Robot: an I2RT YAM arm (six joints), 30 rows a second.
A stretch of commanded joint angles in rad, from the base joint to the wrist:
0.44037 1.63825 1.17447 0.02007 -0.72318 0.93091
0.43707 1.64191 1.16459 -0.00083 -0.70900 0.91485
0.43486 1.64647 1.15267 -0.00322 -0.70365 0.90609
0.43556 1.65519 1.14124 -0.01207 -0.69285 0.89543
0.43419 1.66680 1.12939 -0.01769 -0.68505 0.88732
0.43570 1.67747 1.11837 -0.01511 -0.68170 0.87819
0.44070 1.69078 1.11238 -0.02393 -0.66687 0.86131
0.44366 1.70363 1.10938 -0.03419 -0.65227 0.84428
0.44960 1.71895 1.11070 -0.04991 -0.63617 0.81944
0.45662 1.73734 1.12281 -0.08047 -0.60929 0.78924
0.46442 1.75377 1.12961 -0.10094 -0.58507 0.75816
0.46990 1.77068 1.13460 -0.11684 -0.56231 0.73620
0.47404 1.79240 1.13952 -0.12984 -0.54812 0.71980
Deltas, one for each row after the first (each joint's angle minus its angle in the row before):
-0.00330 0.00366 -0.00988 -0.02090 0.01418 -0.01606
-0.00221 0.00456 -0.01192 -0.00239 0.00535 -0.00876
0.00070 0.00872 -0.01143 -0.00885 0.01080 -0.01066
-0.00137 0.01161 -0.01185 -0.00562 0.00780 -0.00811
0.00151 0.01067 -0.01102 0.00258 0.00335 -0.00913
0.00500 0.01331 -0.00599 -0.00882 0.01483 -0.01688
0.00296 0.01285 -0.00300 -0.01026 0.01460 -0.01703
0.00594 0.01532 0.00132 -0.01572 0.01610 -0.02484
0.00702 0.01839 0.01211 -0.03056 0.02688 -0.03020
0.00780 0.01643 0.00680 -0.02047 0.02422 -0.03108
0.00548 0.01691 0.00499 -0.01590 0.02276 -0.02196
0.00414 0.02172 0.00492 -0.01300 0.01419 -0.01640

